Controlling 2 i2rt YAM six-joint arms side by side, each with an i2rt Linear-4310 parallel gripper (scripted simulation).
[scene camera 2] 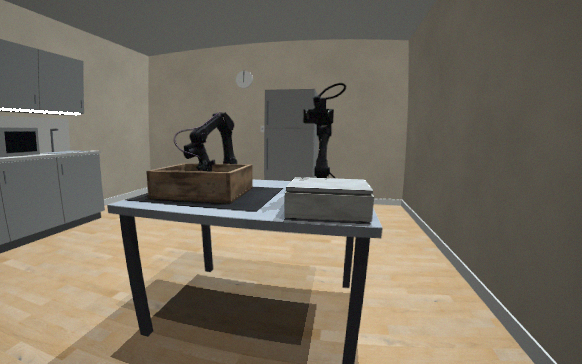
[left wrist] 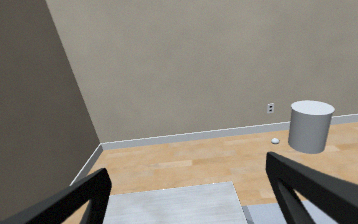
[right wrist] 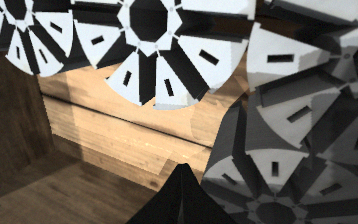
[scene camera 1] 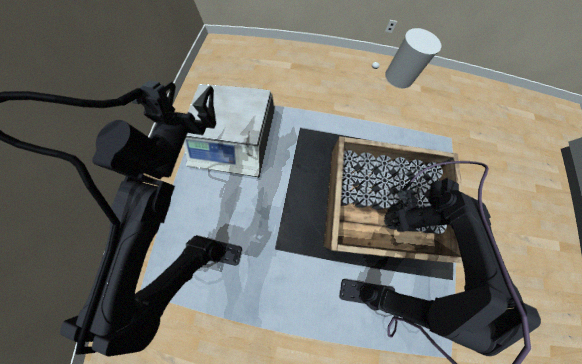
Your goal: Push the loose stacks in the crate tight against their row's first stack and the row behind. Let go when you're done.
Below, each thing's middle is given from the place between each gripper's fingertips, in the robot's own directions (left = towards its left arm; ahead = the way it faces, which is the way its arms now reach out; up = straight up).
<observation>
I see the wooden crate [scene camera 1: 364, 227] 80 mm ahead of my right hand [scene camera 1: 387, 221] and 30 mm below it. From my right hand the other things lie so: white box [scene camera 1: 243, 116] 690 mm to the left, 230 mm ahead.
The white box is 110 mm ahead of my left hand [scene camera 1: 192, 85], 80 mm to the left of it and 330 mm below it. Also, from my left hand: wooden crate: 40 mm behind, 610 mm to the right, 360 mm below.
</observation>
